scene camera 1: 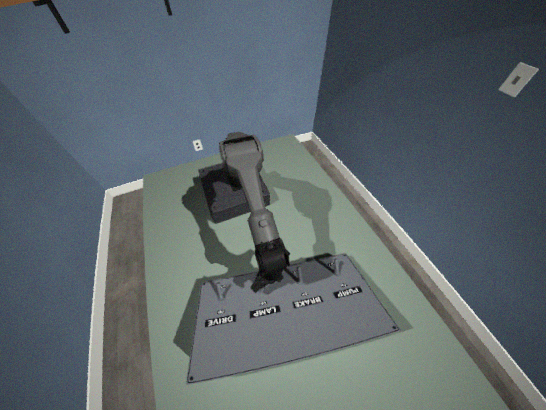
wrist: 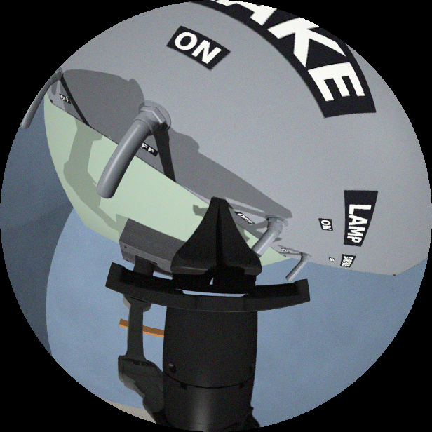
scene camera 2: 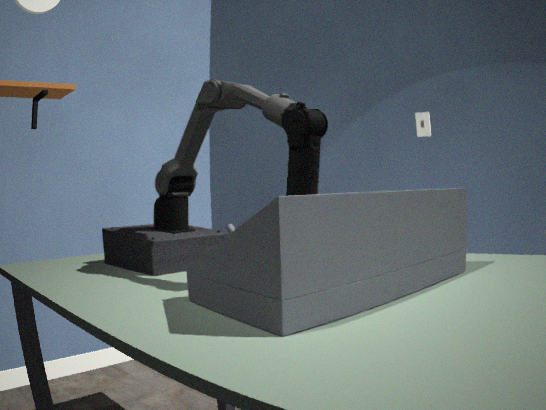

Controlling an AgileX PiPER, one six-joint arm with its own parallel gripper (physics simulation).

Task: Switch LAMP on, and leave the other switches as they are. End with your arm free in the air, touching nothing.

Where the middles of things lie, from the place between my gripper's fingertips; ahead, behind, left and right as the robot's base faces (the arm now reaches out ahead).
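Grey sloped switch panel (scene camera 2: 302, 261): 10 mm to the right of my hand, 110 mm ahead of it.
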